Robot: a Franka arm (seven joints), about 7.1 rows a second.
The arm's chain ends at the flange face. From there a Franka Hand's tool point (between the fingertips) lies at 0.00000 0.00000 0.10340 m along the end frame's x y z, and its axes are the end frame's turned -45 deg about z.
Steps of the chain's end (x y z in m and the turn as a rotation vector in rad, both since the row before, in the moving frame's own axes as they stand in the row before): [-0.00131, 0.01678, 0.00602, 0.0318, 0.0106, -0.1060]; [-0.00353, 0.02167, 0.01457, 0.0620, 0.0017, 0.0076]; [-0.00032, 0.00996, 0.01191, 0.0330, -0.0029, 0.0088]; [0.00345, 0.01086, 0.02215, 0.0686, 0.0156, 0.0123]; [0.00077, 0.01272, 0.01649, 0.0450, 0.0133, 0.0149]
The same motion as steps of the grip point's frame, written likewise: [-0.00978, 0.00923, 0.00596, 0.0150, 0.0300, -0.1060]; [-0.01315, 0.00844, 0.01437, 0.0426, 0.0450, 0.0076]; [-0.00506, 0.00420, 0.01185, 0.0254, 0.0213, 0.0088]; [0.00094, 0.00628, 0.02189, 0.0375, 0.0595, 0.0123]; [-0.00417, 0.00725, 0.01638, 0.0224, 0.0412, 0.0149]
